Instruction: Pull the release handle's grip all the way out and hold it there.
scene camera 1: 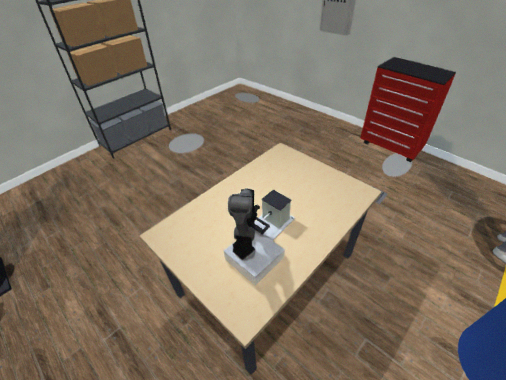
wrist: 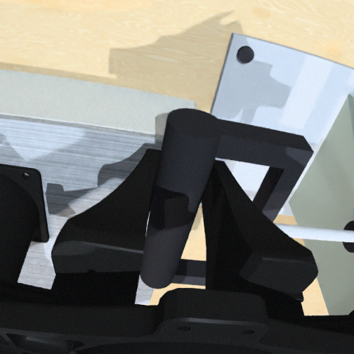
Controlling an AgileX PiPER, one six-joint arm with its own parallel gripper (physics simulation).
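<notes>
The release handle's black grip (wrist: pixel 182 195) is a thick round bar on a square black frame. A light rod (wrist: pixel 317 233) runs from the frame to a dark collar on the grey-green housing (wrist: pixel 330 185) (scene camera 1: pixel 276 210), and a stretch of the rod shows. In the scene view the handle (scene camera 1: pixel 260 226) stands out from the housing on the robot's side. My gripper (wrist: pixel 182 170) is shut on the grip, with one black finger on each side of it. The grip is tilted in the wrist view, and its lower end shows below the fingers' contact.
The housing stands on a pale plate (wrist: pixel 255 90) with a dark bolt at its corner. The robot's grey base block (scene camera 1: pixel 255 260) is close to the plate on the wooden table (scene camera 1: pixel 200 215). A red drawer cabinet (scene camera 1: pixel 407 107) and a shelf rack with boxes stand by the walls.
</notes>
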